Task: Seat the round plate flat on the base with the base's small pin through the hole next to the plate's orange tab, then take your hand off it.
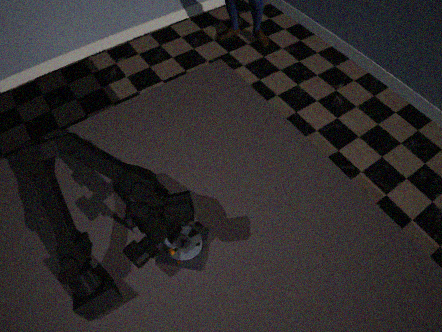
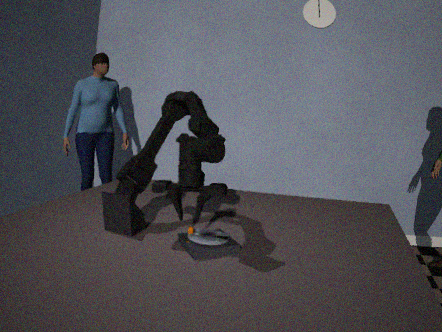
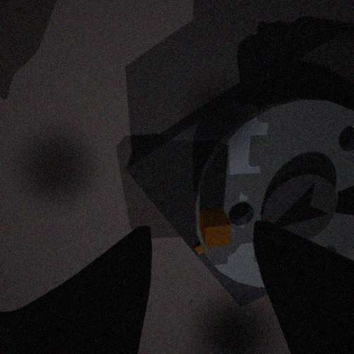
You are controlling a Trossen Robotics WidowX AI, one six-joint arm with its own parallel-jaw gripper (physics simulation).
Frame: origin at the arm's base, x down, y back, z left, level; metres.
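Seen in the pictures: gripper, fingertip midpoint: (image 1: 165,248) (image 2: 188,221); arm's base, link origin: (image 1: 90,291) (image 2: 122,202).
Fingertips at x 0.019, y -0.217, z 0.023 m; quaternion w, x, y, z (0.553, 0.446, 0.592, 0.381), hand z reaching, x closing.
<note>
Pixels of each thing's top centre, then the offset from my fingertips to it. Level surfaces: height alone.
- grey round plate, top centre: (image 2: 208,228) (image 1: 182,239) dx +0.012, dy -0.054, dz +0.007 m
- dark square base, top centre: (image 2: 208,234) (image 1: 183,241) dx +0.028, dy -0.053, dz +0.006 m
- table, surface height: dx +0.067 m
The grey round plate (image 1: 192,251) (image 2: 207,240) (image 3: 240,267) lies over the dark square base (image 1: 198,263) (image 2: 197,254) (image 3: 170,185). Its orange tab (image 1: 172,252) (image 2: 190,230) (image 3: 218,235) stands at the plate's edge, beside a small orange mark (image 3: 199,249) on the base. The small hole (image 3: 241,213) next to the tab looks dark; I cannot tell whether the pin is through it, or whether the plate is fully flat. My gripper (image 2: 188,220) (image 3: 202,234) is partly open and empty, its fingertips apart above the tab side of the plate.
The arm's box-shaped mount (image 1: 95,297) (image 2: 120,212) stands on the table (image 1: 300,240) (image 2: 100,280). The arm's shadows fall across the table and base. A person in a blue top (image 2: 96,110) stands beyond the table; part of another shows at the right edge. A clock (image 2: 319,13) hangs on the wall.
</note>
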